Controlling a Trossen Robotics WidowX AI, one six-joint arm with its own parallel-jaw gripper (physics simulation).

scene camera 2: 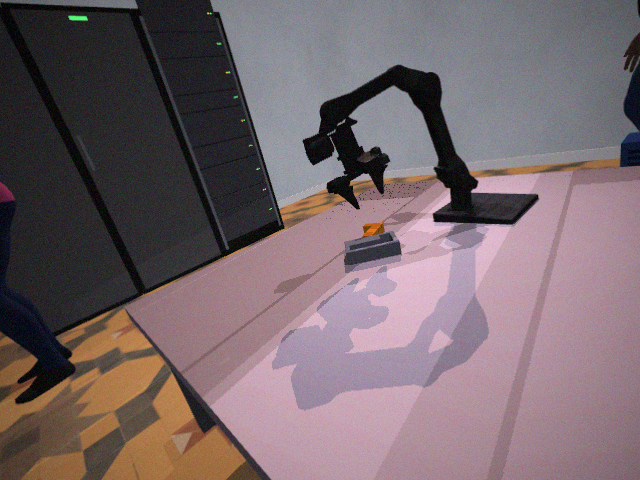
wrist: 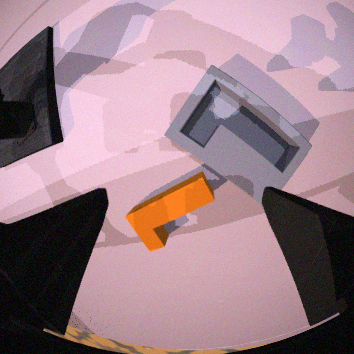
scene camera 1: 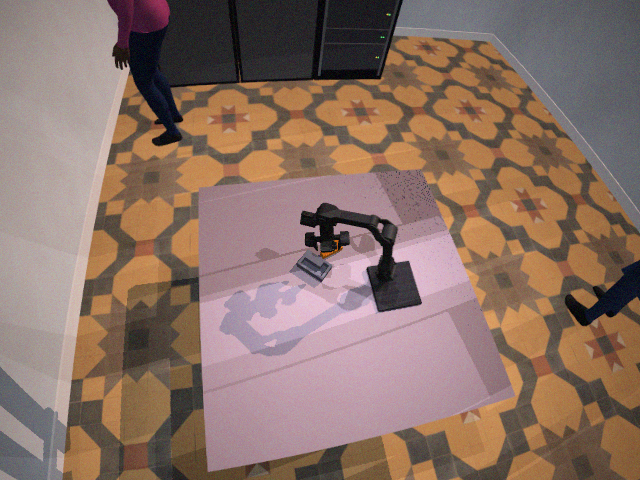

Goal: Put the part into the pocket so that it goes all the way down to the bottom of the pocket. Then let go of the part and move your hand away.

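Places are measured from the arm's base along level axes (x ahead, y left, z up), in centimetres.
Pixels of known places: gripper, fingertip midpoint: (scene camera 2: pixel 370 201) (wrist: pixel 186 195); arm's base, link origin: (scene camera 2: pixel 461 207) (wrist: pixel 22 120) (scene camera 1: pixel 384 275).
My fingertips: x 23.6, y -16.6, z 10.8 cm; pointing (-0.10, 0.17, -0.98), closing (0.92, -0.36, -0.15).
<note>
Ahead of a thing's pixels: the offset from my fingertips to its top centre. Level surfaces: height alone.
An orange L-shaped part {dy -5.7, dx -4.9, dz -10.1 cm} (scene camera 1: pixel 330 253) (scene camera 2: pixel 373 228) (wrist: pixel 172 202) lies on the table beside the grey block {dy +0.7, dx +5.6, dz -9.5 cm} (scene camera 1: pixel 310 271) (scene camera 2: pixel 373 253) (wrist: pixel 245 165), outside its pocket. In the wrist view the part's long bar slants up to the right, its short leg points down at the left end, and the block is to its upper right. The L-shaped pocket faces up and is empty. My gripper (scene camera 1: pixel 328 244) (scene camera 2: pixel 370 200) (wrist: pixel 186 195) is wide open and empty. It hangs above the part, which appears between the two fingertips in the wrist view. In scene camera 1 the gripper partly hides the part.
The arm's black base plate (scene camera 1: pixel 395 294) (scene camera 2: pixel 496 206) (wrist: pixel 37 65) stands on the pink table {dz -13.1 cm} (scene camera 1: pixel 258 413) (scene camera 2: pixel 594 361). Dark cabinets (scene camera 1: pixel 276 41) (scene camera 2: pixel 93 129) stand behind. A person (scene camera 1: pixel 147 56) stands on the floor beyond the table, and another person's legs (scene camera 1: pixel 615 294) show at the right.
</note>
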